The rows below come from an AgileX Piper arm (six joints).
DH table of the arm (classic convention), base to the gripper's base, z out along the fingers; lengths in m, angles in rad. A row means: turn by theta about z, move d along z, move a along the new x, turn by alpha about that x. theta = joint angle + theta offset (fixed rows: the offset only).
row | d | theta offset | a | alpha
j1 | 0.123 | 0 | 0 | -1.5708
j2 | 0 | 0.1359 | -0.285 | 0
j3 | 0 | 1.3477 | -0.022 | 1.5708
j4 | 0.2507 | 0 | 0 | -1.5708
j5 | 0 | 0 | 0 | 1.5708
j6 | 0.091 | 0 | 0 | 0
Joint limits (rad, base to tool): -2.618..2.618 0..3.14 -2.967..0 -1.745..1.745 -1.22..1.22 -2.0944..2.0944
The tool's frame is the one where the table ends.
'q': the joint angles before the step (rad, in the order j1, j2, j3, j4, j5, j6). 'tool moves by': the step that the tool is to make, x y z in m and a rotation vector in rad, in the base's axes. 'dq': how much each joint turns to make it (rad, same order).
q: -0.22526 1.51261 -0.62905 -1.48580 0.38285 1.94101
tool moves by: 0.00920 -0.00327 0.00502 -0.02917 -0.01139 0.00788
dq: 0.00001 0.01879 -0.03737 -0.02378 0.01282 -0.00008
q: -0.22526 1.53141 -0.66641 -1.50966 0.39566 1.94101
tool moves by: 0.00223 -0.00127 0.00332 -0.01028 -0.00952 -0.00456
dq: 0.00000 -0.00001 -0.01210 -0.00245 0.00879 -0.00003
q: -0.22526 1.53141 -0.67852 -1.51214 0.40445 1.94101
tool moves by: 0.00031 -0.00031 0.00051 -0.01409 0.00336 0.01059
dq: 0.00000 0.00000 0.00001 -0.01779 0.00241 0.00000
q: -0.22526 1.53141 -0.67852 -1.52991 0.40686 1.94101
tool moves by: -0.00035 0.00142 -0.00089 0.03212 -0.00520 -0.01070
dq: 0.00001 -0.00151 -0.00023 0.04208 -0.01449 -0.01220
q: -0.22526 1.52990 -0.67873 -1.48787 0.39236 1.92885
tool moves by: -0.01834 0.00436 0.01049 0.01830 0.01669 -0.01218
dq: -0.00002 -0.08941 0.03515 0.19336 0.01292 -0.18952
